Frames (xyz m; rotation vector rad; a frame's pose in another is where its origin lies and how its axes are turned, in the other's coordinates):
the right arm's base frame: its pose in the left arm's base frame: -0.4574 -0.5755 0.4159 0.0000 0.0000 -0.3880
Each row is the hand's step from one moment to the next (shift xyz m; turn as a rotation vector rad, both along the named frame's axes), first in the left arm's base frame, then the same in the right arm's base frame.
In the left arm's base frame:
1: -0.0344 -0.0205 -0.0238 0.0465 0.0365 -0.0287
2: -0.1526 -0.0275 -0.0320 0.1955 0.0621 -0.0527
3: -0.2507 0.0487 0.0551 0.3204 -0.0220 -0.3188
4: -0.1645 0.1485 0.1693 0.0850 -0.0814 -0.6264
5: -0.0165 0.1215 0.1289 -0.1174 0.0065 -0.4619
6: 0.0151 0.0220 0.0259 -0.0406 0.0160 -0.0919
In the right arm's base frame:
1: -0.0241 -0.0320 -0.0238 0.0292 0.0514 -0.0287
2: -0.1309 -0.0832 -0.0320 0.1575 0.1314 -0.0527
3: -0.2505 -0.0498 0.0551 0.3049 0.1009 -0.3188
4: -0.2085 0.0752 0.1693 0.1095 -0.0432 -0.6264
5: -0.0612 0.1062 0.1289 -0.1111 -0.0384 -0.4619
6: 0.0057 0.0261 0.0259 -0.0436 -0.0005 -0.0919

